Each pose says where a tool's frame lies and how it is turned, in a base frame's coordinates. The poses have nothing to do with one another.
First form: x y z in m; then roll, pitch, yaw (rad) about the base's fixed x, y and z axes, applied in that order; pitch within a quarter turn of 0, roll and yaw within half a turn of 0.
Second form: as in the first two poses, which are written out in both.
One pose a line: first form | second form
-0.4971, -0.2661, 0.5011, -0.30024, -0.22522, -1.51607 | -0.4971, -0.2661, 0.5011, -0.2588, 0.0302, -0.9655, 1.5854
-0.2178, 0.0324, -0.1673, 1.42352, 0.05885, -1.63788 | -0.2178, 0.0324, -0.1673, 0.5347, -0.5341, -0.6548, 2.0877
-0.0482, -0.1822, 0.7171, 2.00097, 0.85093, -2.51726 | -0.0482, -0.1822, 0.7171, -0.4549, 0.6721, 0.5842, 2.7804
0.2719, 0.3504, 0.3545, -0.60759, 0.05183, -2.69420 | 0.2719, 0.3504, 0.3545, -0.0433, 0.3045, -0.9515, 2.6997
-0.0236, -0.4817, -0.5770, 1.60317, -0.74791, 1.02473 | -0.0236, -0.4817, -0.5770, 0.7860, 0.1182, 0.6068, 2.2400
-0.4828, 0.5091, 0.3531, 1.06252, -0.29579, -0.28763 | -0.4828, 0.5091, 0.3531, 0.9201, -0.3805, -0.0931, 1.0918
